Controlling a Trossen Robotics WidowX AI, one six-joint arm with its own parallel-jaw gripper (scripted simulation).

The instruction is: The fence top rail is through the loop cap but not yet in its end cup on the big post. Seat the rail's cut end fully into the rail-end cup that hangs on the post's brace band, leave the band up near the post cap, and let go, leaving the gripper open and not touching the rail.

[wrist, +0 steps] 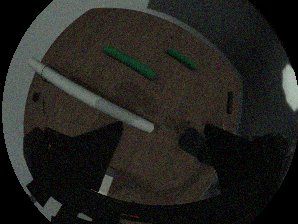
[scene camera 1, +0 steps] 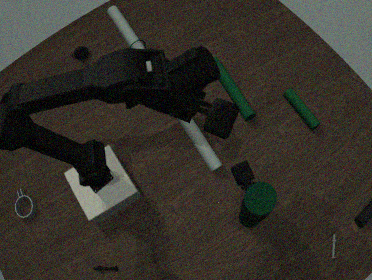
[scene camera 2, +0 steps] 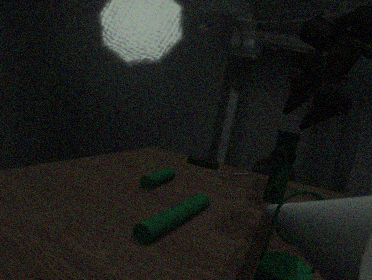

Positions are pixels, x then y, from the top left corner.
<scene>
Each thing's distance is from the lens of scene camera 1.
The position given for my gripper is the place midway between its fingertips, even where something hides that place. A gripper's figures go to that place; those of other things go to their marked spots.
my gripper [scene camera 1: 209, 115]: 0.70 m
white top rail [scene camera 1: 212, 161]: 0.86 m
big green post [scene camera 1: 260, 198]: 0.67 m
The marked spots on the big green post and the white top rail are 0.24 m apart.
</scene>
